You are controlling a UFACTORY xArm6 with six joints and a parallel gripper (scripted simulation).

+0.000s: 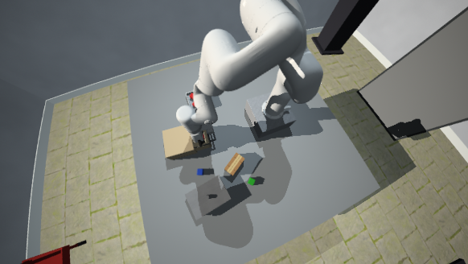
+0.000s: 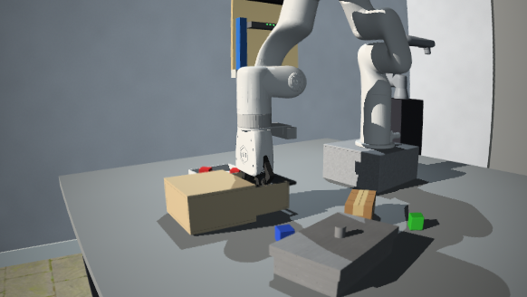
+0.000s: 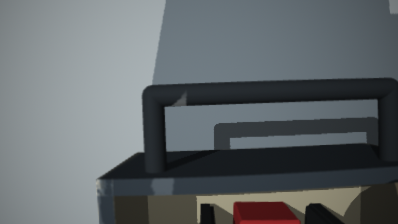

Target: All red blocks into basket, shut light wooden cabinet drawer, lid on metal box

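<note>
My gripper is now 10 mm short of the drawer. From my hand the other things lie so: blue block 190 mm to the left, 20 mm below, 20 mm ahead; light wooden cabinet 70 mm ahead, 10 mm to the left; cardboard box 180 mm to the left, 170 mm behind.
</note>
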